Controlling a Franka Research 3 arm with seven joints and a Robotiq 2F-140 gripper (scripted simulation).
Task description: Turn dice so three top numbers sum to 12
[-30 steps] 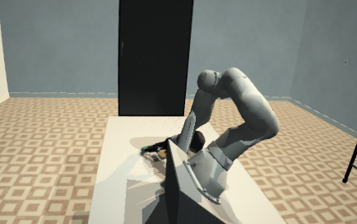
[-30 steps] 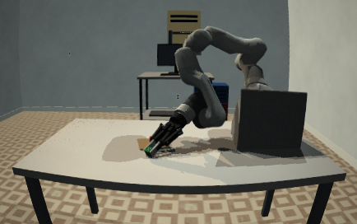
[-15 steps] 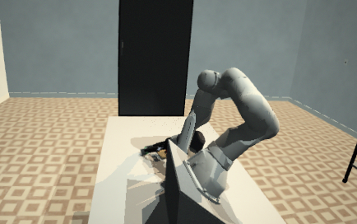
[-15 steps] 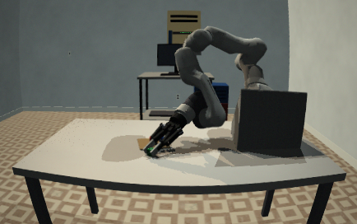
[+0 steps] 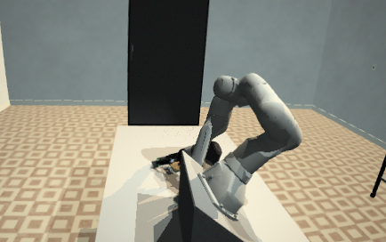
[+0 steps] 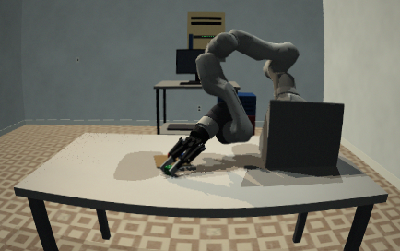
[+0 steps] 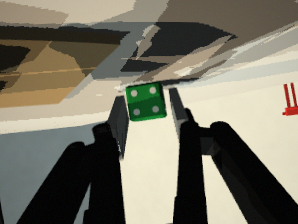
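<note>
My gripper is now 20 mm above the green die, 10 mm to the right of it and 10 mm short of it. From my hand the other things lie so: blue die: 130 mm to the right, 30 mm behind, 10 mm below; red die: 130 mm to the right, 10 mm below, 10 mm ahead; tan mat: 130 mm to the right, 30 mm below, 10 mm ahead.
</note>
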